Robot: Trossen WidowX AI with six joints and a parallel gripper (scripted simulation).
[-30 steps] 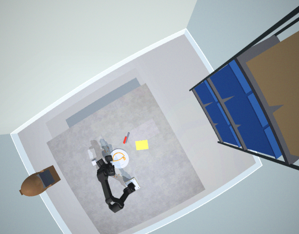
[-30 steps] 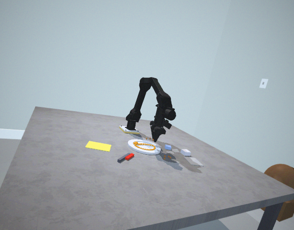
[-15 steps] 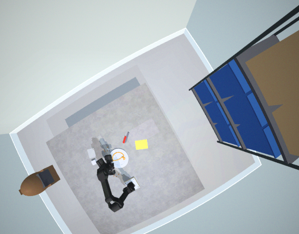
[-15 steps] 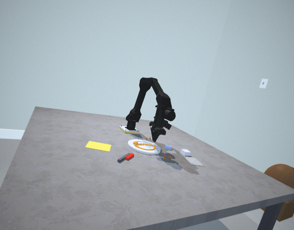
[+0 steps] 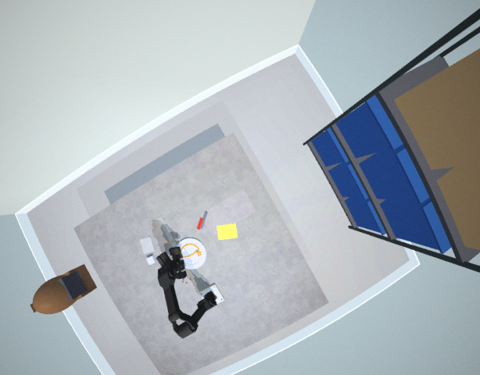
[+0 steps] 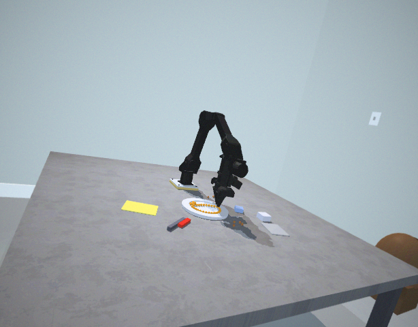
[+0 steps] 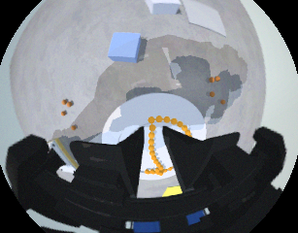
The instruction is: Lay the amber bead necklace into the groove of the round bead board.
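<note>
Now: the round white bead board 50 mm to the right of my gripper tip, 20 mm behind it and 10 mm below it. Round my gripper tip: white block 180 mm to the left, 120 mm ahead, 10 mm below; then blue block 120 mm to the left, 20 mm ahead, 10 mm below; then grey sheet 210 mm ahead, 140 mm to the left, 20 mm below.
</note>
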